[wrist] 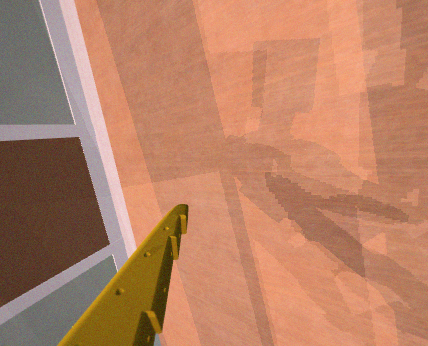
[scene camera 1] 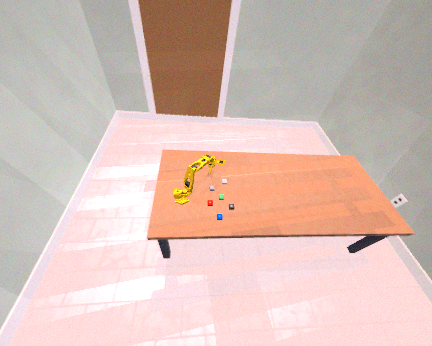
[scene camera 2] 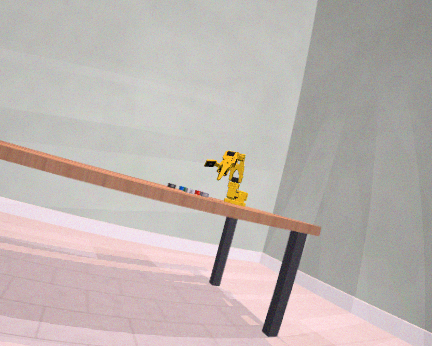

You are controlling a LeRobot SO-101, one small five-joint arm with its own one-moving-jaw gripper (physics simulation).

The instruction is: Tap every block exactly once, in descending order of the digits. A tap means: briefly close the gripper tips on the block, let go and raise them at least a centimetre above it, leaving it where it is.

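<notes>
Six small blocks lie apart on the table: a white one (scene camera 1: 224,181), a light grey one (scene camera 1: 212,188), a green one (scene camera 1: 221,197), a red one (scene camera 1: 210,203) (scene camera 2: 198,193), a dark grey one (scene camera 1: 231,206) (scene camera 2: 171,185) and a blue one (scene camera 1: 219,217) (scene camera 2: 183,189). Their digits are too small to read. My gripper (scene camera 1: 212,169) (scene camera 2: 219,175) is fully open and empty, raised above the table, on the door side of the light grey and white blocks. In the wrist view one notched jaw shows, above bare wood; no block shows there.
The wooden table (scene camera 1: 310,200) (scene camera 2: 100,176) (wrist: 200,300) carries the arm's base (scene camera 1: 181,200) (scene camera 2: 235,201) near its left side in scene camera 1. The table's far edge, a white skirting and the brown door (scene camera 1: 185,60) (wrist: 45,210) lie beyond the arm. Shadows fall on the wood.
</notes>
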